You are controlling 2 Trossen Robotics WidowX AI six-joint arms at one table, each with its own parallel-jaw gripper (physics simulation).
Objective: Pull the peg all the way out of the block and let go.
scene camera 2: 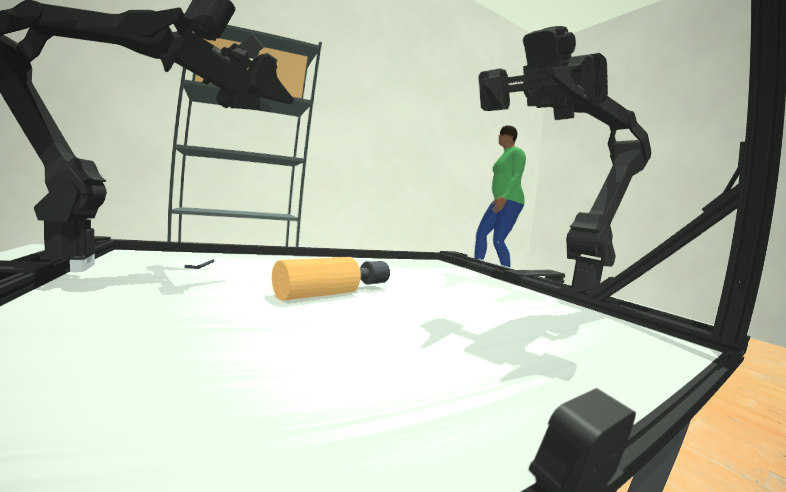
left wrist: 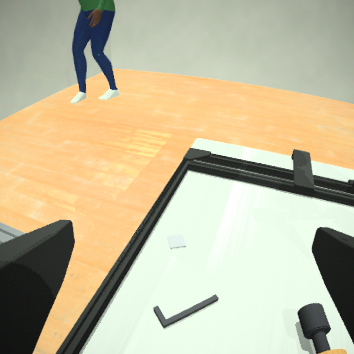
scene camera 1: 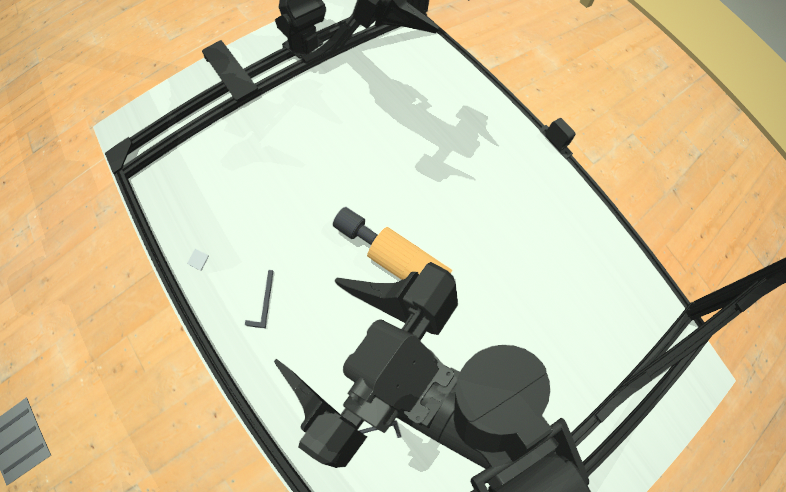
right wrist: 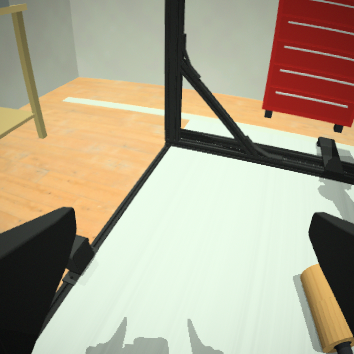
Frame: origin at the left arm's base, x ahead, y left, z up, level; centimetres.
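Where they show: left gripper, fingertip midpoint: (scene camera 2: 281,106) (left wrist: 197,237) (scene camera 1: 306,320); right gripper, fingertip midpoint: (scene camera 2: 516,77) (scene camera 1: 455,13) (right wrist: 196,222); left arm's base, origin of the base link: (scene camera 2: 69,255); right arm's base, origin of the base link: (scene camera 2: 584,291) (scene camera 1: 302,44).
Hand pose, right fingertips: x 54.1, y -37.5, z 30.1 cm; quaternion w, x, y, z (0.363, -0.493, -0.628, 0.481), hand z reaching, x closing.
Observation:
Things, the pixels of their centre, and the offset from my right fingertips. "pt": a spot on its surface instead.
- orange wooden cylinder, body centre: (scene camera 2: 317,277) (scene camera 1: 409,263) (right wrist: 328,306) dz -29.2, dx -15.7, dy +19.2 cm
- dark peg, body centre: (left wrist: 322,347) (scene camera 1: 370,237) (scene camera 2: 355,274) dz -29.2, dx -8.5, dy +21.0 cm
- dark L-shaped key, body centre: (scene camera 1: 259,297) (left wrist: 185,303) dz -31.6, dx -4.1, dy +40.6 cm
- small pale square, surface spot: (scene camera 1: 198,259) (left wrist: 176,240) pt dz -31.7, dx +8.1, dy +45.3 cm
- small dark box, surface spot: (scene camera 2: 585,435) (scene camera 1: 574,134) pt dz -26.9, dx -17.8, dy -21.1 cm
The block, an orange wooden cylinder (scene camera 1: 403,250) (scene camera 2: 317,278) (right wrist: 325,310), lies on its side on the white table. The dark peg (scene camera 1: 349,222) (scene camera 2: 375,272) (left wrist: 314,320) sticks out of one end; its round head and a short piece of thin shaft show, and the rest is hidden inside the block. My left gripper (scene camera 1: 306,320) (left wrist: 197,237) is open and empty, raised above the table; in scene camera 1 one of its fingers covers part of the block's far end. My right gripper (scene camera 2: 540,87) (right wrist: 196,222) is open and empty, high above the table, away from the block.
A dark L-shaped key (scene camera 1: 267,298) (scene camera 2: 200,264) (left wrist: 192,311) and a small pale square (scene camera 1: 198,259) (left wrist: 176,241) lie on the table. A black frame (scene camera 1: 204,342) edges the table, with a small dark box (scene camera 1: 560,134) (scene camera 2: 585,435) on one side rail.

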